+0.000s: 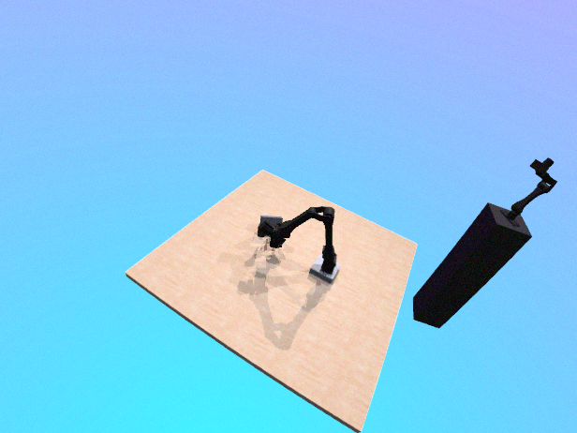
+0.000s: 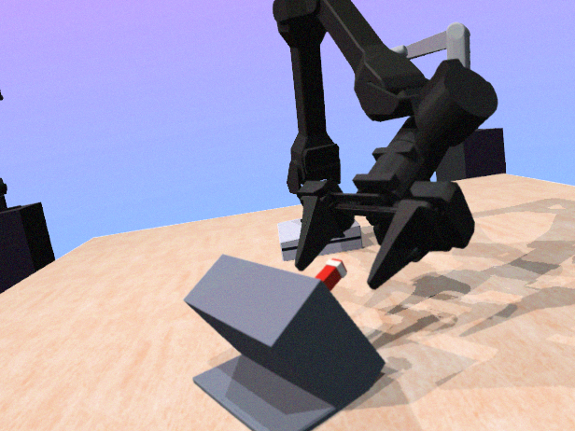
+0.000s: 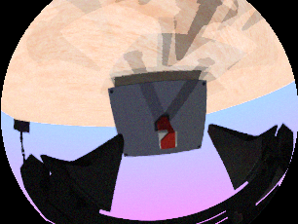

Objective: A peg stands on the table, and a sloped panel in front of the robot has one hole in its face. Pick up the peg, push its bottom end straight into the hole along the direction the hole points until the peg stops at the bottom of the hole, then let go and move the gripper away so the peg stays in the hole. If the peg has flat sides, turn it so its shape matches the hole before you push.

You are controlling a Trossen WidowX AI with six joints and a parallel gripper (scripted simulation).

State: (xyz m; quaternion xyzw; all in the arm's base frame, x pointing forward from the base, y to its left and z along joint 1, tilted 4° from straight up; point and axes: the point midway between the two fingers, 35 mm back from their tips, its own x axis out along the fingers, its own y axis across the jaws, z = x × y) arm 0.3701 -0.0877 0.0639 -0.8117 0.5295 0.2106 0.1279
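Now: the red peg 10 mm to the right of my gripper tip. Round my gripper tip: grey sloped panel 60 mm to the right, 30 mm below, 20 mm ahead.
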